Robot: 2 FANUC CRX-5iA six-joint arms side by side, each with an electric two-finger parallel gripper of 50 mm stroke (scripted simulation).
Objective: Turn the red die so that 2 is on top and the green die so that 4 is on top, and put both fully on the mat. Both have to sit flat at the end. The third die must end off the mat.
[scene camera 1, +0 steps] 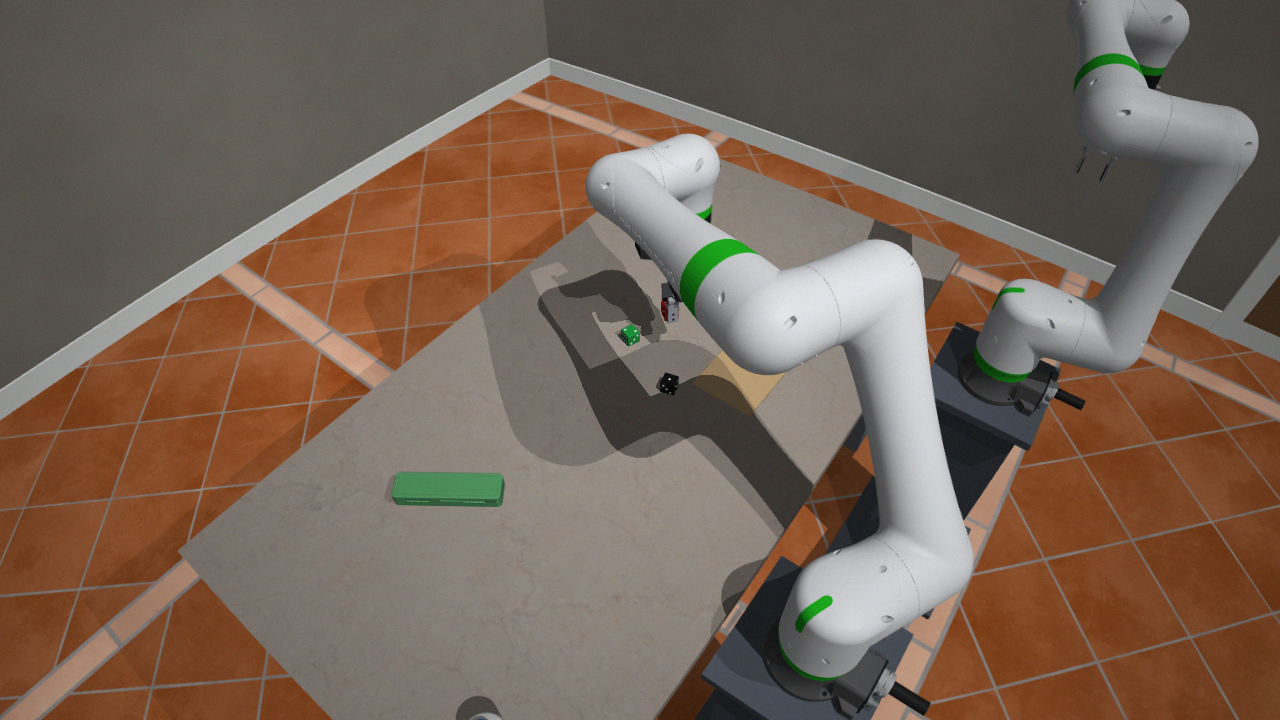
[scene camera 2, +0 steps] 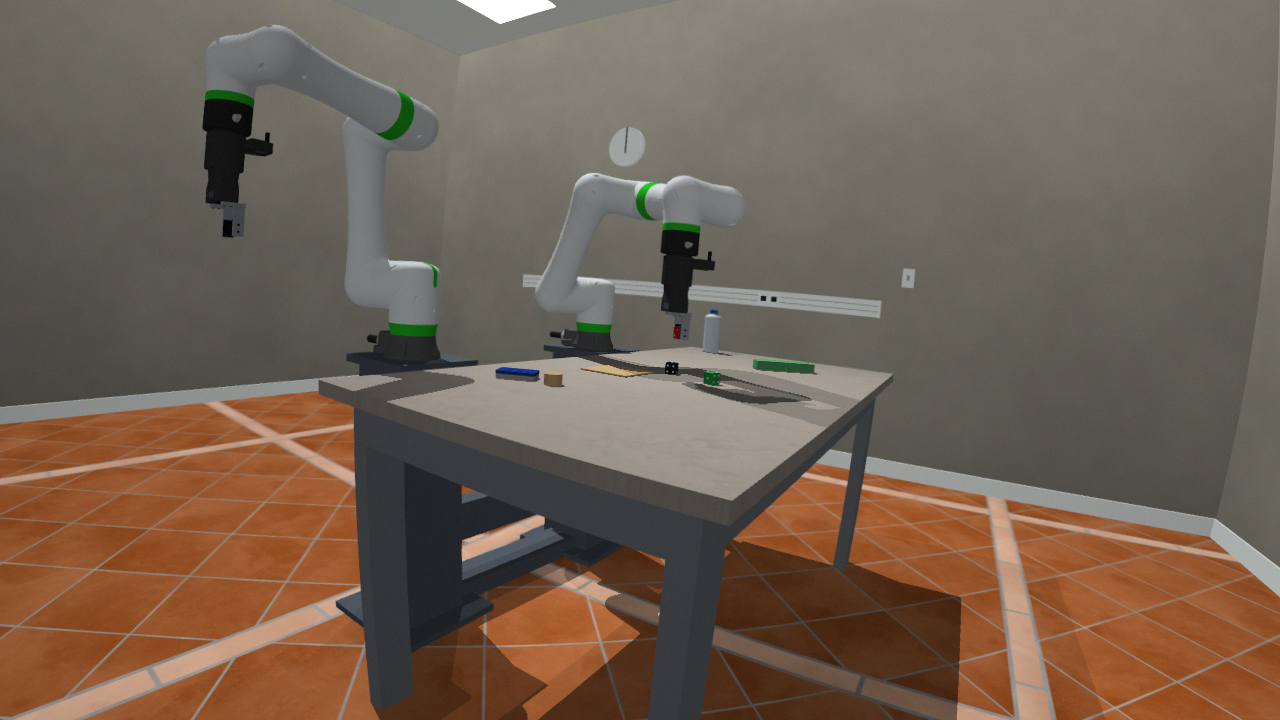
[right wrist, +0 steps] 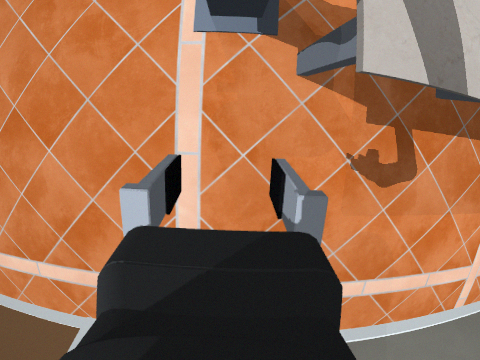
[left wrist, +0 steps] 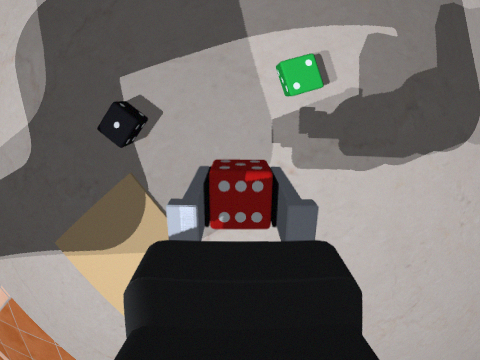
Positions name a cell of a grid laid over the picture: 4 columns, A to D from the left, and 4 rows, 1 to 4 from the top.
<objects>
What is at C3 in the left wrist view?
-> My left gripper.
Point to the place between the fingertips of my right gripper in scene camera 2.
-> A2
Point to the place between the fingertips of my left gripper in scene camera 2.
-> C2
</objects>
